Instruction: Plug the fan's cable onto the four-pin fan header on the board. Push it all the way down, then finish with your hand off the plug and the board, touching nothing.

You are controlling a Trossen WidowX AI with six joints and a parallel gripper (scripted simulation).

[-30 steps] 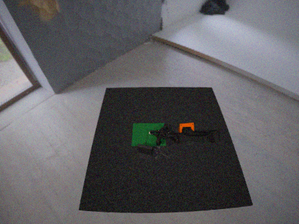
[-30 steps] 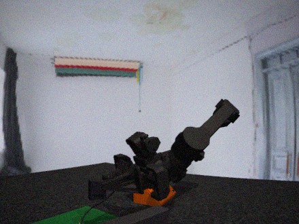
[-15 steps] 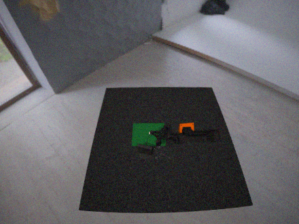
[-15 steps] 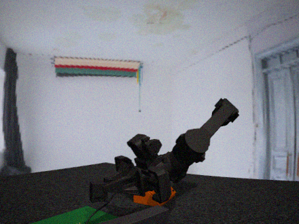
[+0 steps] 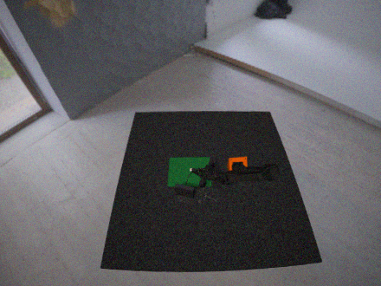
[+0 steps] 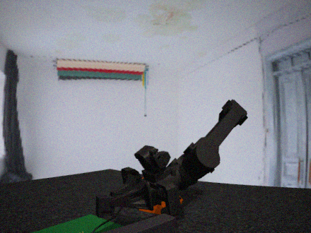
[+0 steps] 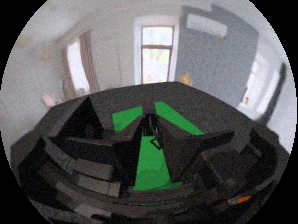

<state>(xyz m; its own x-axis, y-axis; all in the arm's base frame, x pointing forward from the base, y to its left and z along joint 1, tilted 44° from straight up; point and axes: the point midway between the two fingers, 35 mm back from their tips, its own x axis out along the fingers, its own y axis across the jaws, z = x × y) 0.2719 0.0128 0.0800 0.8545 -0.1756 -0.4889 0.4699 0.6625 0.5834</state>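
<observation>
Now: the pale four-pin header 20 mm ahead of my gripper tip, 70 mm to the right of it and 110 mm below it. Also, from my gripper tip: dark fan plug (10 mm below); black fan (70 mm ahead, 110 mm to the left, 50 mm below); green board (40 mm ahead, 60 mm to the right, 120 mm below).
</observation>
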